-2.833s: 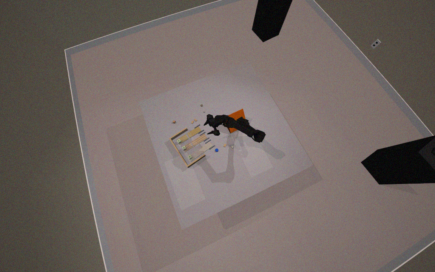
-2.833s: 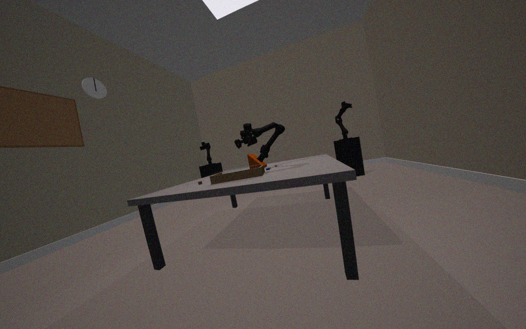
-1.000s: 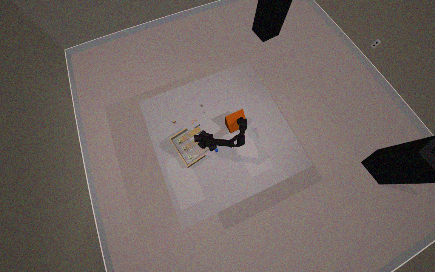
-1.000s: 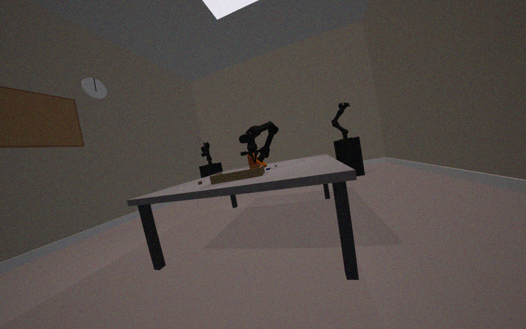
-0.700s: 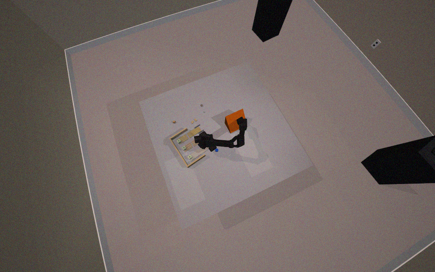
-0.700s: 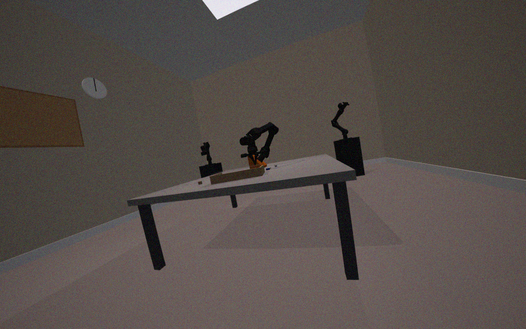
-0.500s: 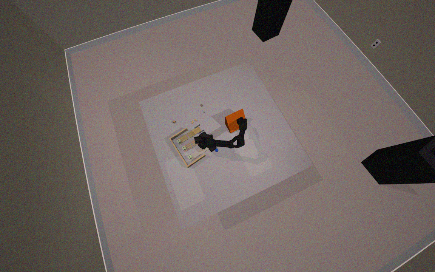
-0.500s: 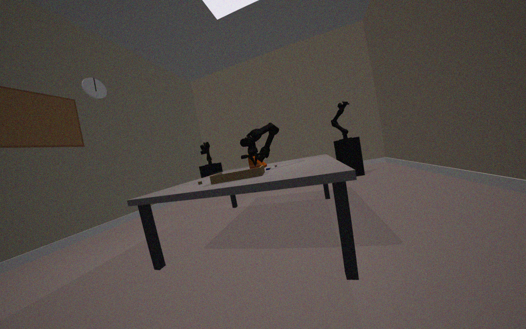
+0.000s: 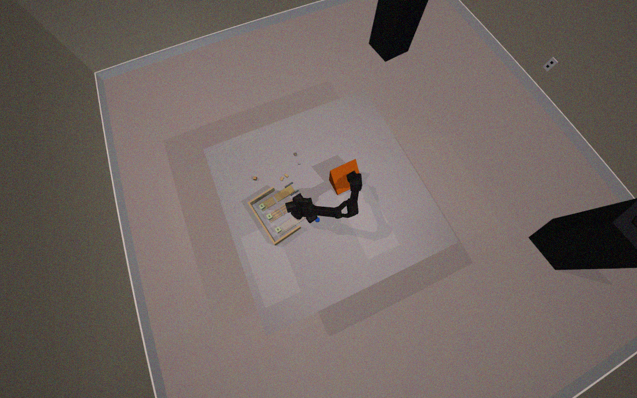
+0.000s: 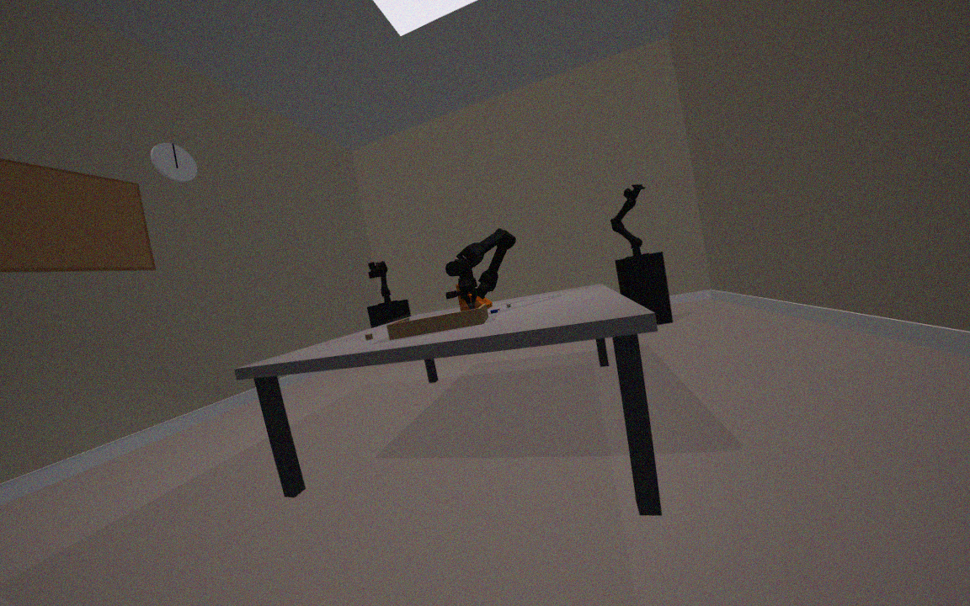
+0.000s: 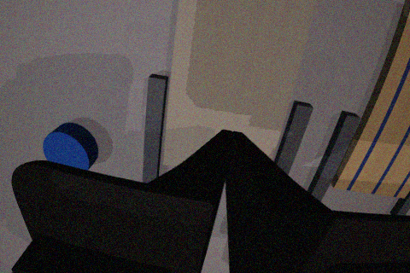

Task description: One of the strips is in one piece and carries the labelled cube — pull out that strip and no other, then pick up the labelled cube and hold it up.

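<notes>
My gripper tip is now 8 cm to the right of the blue disc, 4 cm past it and 1 cm above it.
</notes>
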